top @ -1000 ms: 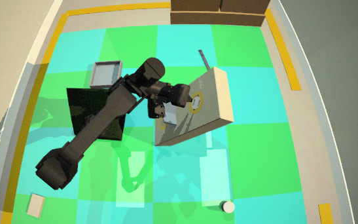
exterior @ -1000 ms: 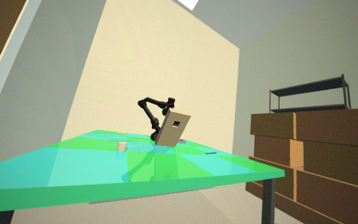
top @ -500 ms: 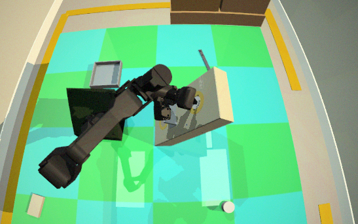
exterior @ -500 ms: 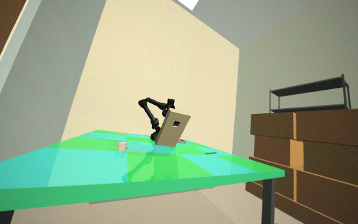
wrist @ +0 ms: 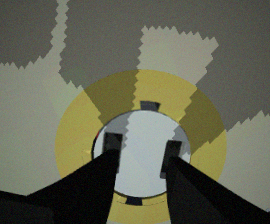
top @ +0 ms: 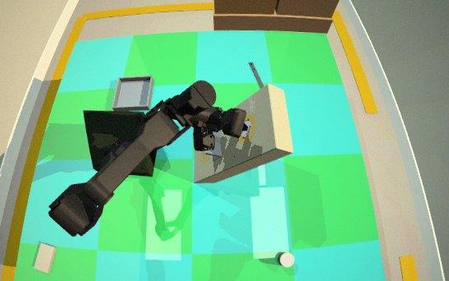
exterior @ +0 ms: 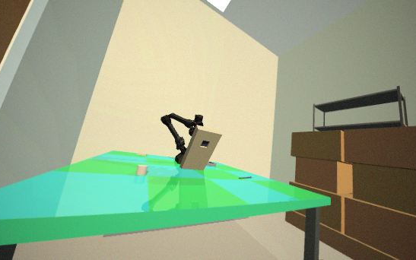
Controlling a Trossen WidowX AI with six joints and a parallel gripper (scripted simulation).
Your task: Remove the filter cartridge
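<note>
My gripper tip is now 2 cm short of the round filter cartridge and 1 cm above it. Round my gripper tip: grey tray (39 cm behind, 32 cm to the left, 23 cm below); pale block (72 cm behind, 30 cm to the right, 23 cm below); grey service panel (9 cm below, 3 cm behind).
</note>
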